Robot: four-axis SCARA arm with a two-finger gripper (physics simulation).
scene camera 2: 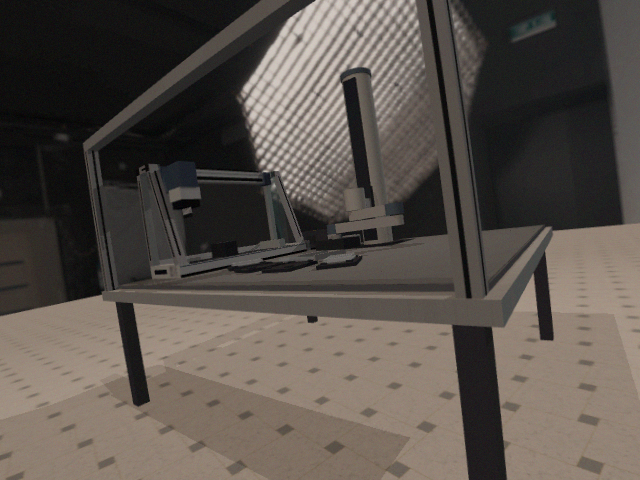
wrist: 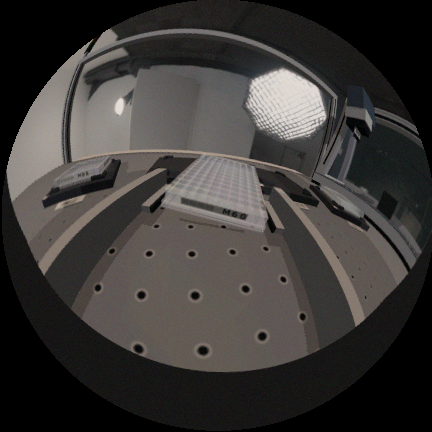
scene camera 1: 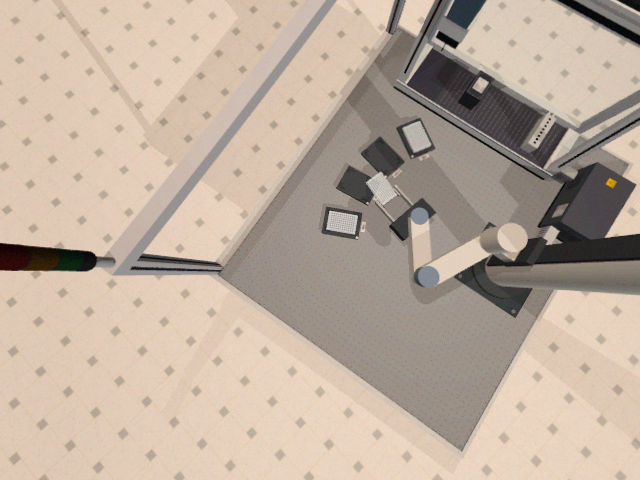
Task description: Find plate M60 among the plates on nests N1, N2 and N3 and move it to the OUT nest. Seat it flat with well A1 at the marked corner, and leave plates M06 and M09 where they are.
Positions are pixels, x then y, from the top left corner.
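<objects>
My gripper shows in scene camera 1 [385, 193], and it shows in scene camera 2 and in the wrist view too. On my gripper, [wrist: 335, 307] and [scene camera 2: 319, 253] are the same spot.
</objects>
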